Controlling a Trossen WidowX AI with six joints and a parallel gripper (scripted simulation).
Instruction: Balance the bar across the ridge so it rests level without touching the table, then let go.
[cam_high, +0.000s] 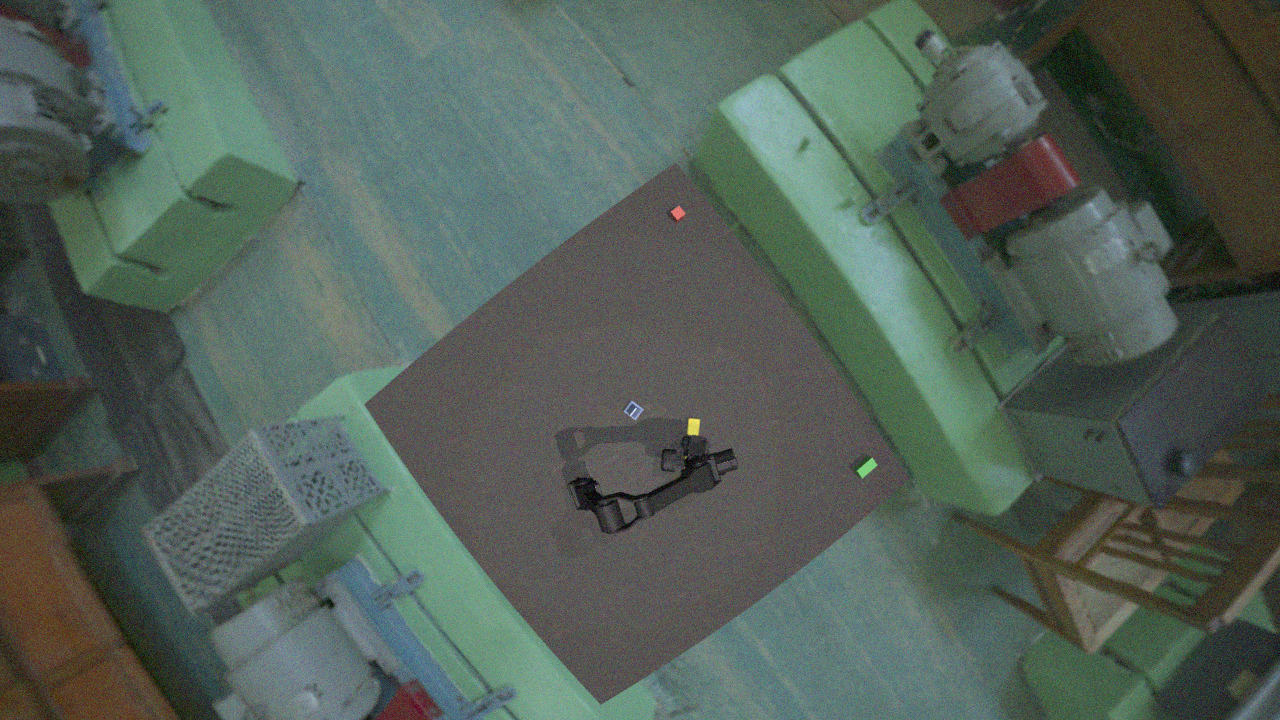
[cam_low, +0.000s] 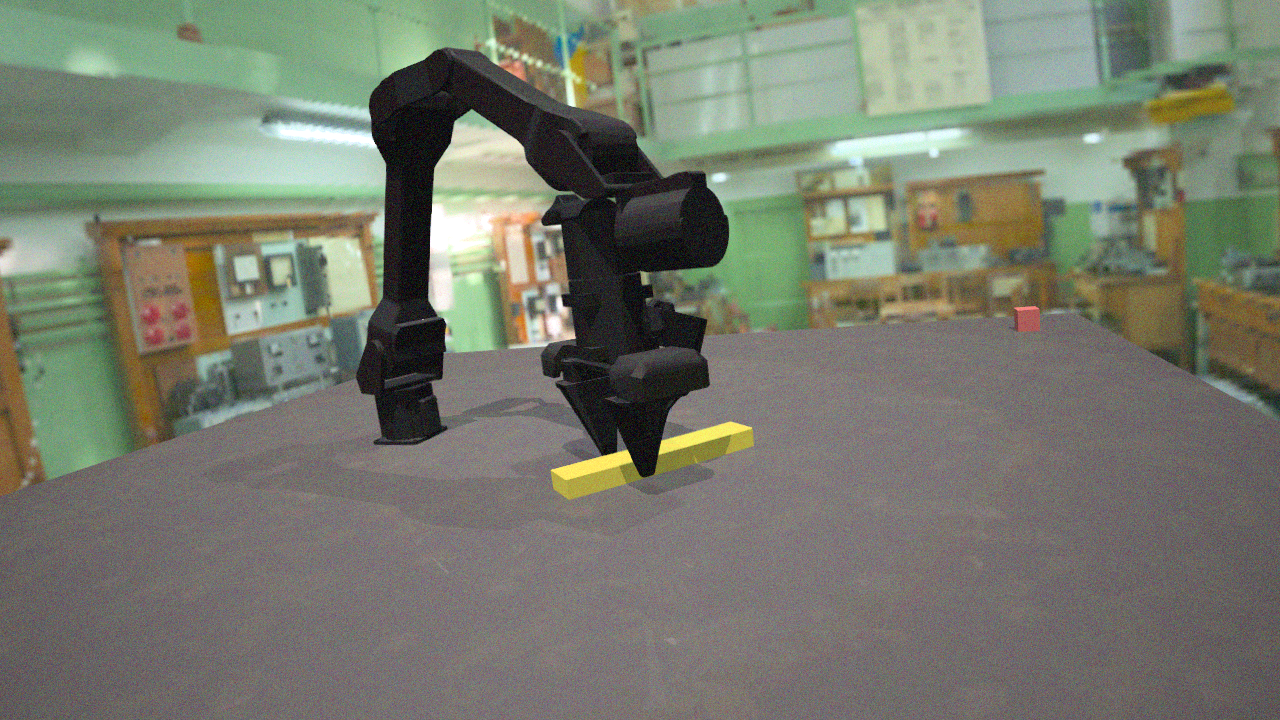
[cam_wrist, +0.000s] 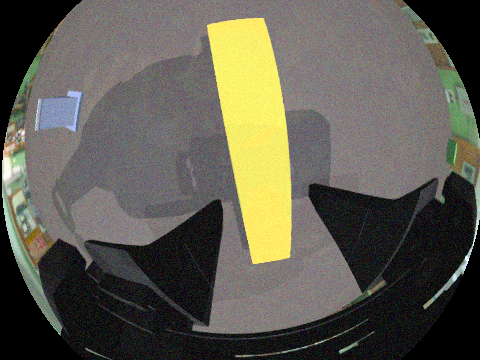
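My gripper tip is 2 cm to the right of the bar and 2 cm short of it. The rest, counted from my gripper tip: red cube: 62 cm to the left, 42 cm ahead, 1 cm above; then green block: 42 cm ahead, 38 cm to the right, 1 cm above.
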